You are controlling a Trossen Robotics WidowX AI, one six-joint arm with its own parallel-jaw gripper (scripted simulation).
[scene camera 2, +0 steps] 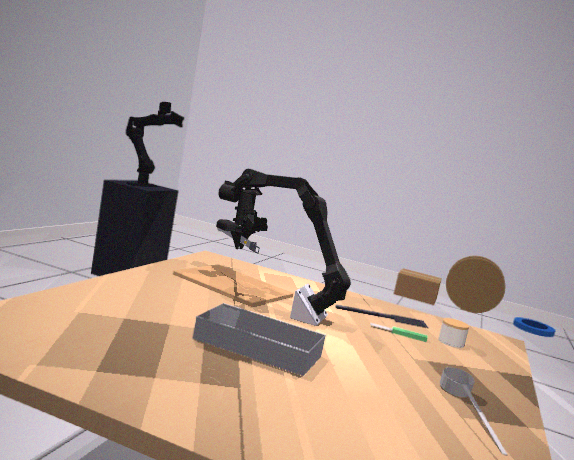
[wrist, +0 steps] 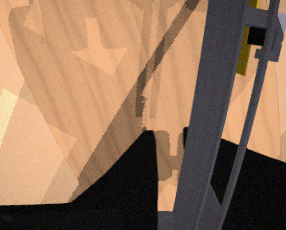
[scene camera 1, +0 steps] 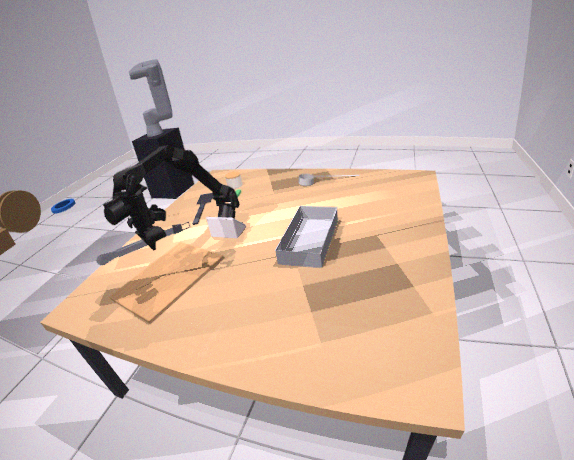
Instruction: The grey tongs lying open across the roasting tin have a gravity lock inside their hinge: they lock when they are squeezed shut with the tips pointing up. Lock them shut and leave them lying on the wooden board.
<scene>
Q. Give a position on a wooden board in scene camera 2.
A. At 253,292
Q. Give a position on a grey roasting tin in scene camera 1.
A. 305,243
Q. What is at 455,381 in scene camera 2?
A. A metal ladle.
</scene>
